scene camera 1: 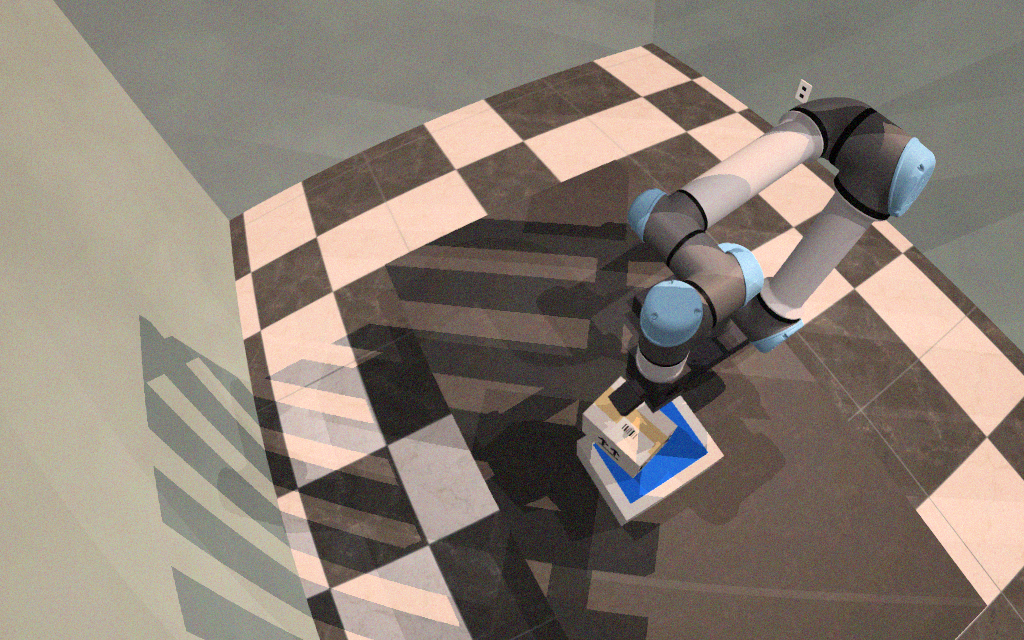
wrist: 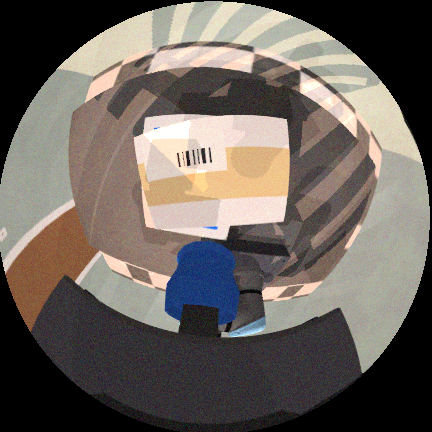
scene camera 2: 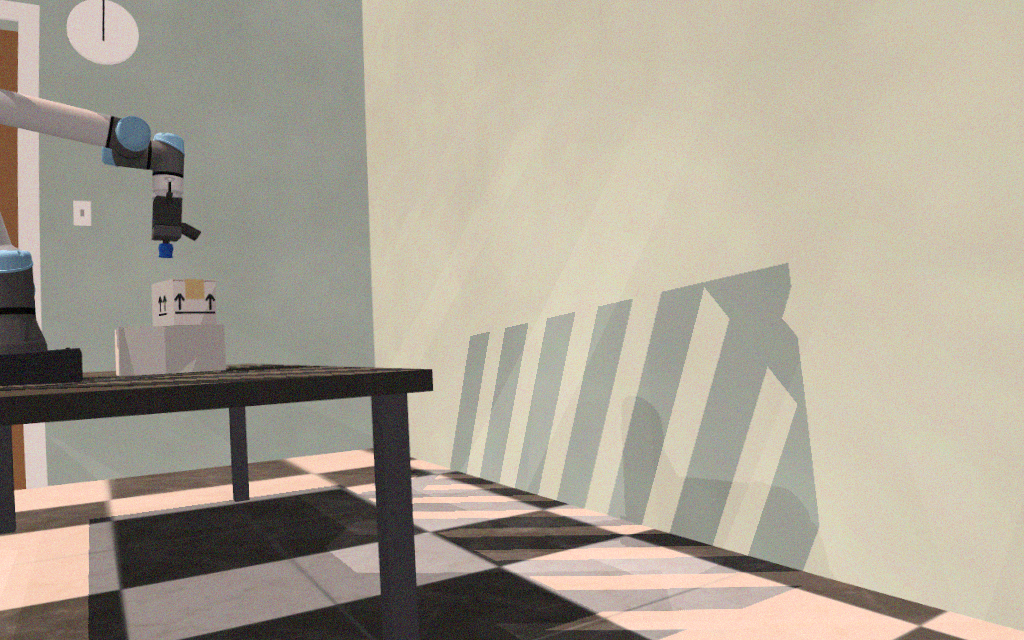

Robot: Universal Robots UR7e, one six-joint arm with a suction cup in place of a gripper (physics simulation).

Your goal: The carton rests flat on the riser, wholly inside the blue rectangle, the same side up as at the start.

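Places are measured from the arm's base along level axes (x ahead, y left, z up), in millimetres.
Where they show: hand at its tool point: [wrist: 205,264] [scene camera 2: 165,257]; arm's base at its link origin: [wrist: 244,277] [scene camera 2: 7,356].
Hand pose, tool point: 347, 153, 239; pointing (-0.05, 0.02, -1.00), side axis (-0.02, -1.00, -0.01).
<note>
Each offset is from my tool point to the top centre of the thing, as dx, dy, dz.
The white carton @[+41, +4, -64] [scene camera 1: 628,431] [scene camera 2: 185,303] [wrist: 252,132] with tan tape rests flat on the white riser @[+10, +59, -179] [scene camera 1: 672,483] [scene camera 2: 194,350], its printed arrows pointing up. It sits off-centre, toward the riser's upper-left side in scene camera 1. The blue rectangle @[+10, +59, -179] [scene camera 1: 675,460] shows along its right and lower sides. The carton's left end appears to reach past the blue onto the white rim, but the far edge is hidden. In the wrist view, thin blue slivers show beside it. My gripper's blue suction cup [scene camera 2: 165,252] [wrist: 206,252] is open and hangs above the carton, apart from it.
The riser stands on a dark table [scene camera 2: 302,381], with the arm's base [scene camera 2: 37,364] beside it. The forearm [scene camera 1: 755,162] reaches over from the upper right in scene camera 1. Walls stand beyond the table, and a door [wrist: 42,245] shows in the wrist view.
</note>
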